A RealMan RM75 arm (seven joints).
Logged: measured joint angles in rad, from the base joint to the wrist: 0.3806 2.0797 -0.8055 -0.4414 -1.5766 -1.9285 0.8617; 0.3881 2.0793 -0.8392 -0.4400 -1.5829 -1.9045 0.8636; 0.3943 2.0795 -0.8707 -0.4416 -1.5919 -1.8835 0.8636; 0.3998 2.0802 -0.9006 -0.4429 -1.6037 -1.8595 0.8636; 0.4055 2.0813 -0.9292 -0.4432 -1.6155 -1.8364 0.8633; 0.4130 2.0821 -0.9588 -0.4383 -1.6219 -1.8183 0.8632; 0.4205 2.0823 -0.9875 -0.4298 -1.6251 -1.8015 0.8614; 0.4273 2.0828 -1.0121 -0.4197 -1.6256 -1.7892 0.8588
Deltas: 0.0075 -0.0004 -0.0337 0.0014 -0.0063 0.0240 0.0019; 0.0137 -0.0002 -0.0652 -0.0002 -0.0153 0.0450 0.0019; 0.0192 0.0005 -0.0951 -0.0015 -0.0271 0.0690 0.0019; 0.0249 0.0016 -0.1237 -0.0018 -0.0389 0.0921 0.0016; 0.0324 0.0024 -0.1533 0.0031 -0.0453 0.1102 0.0015; 0.0399 0.0026 -0.1820 0.0116 -0.0485 0.1270 -0.0003; 0.0467 0.0031 -0.2066 0.0217 -0.0490 0.1393 -0.0029
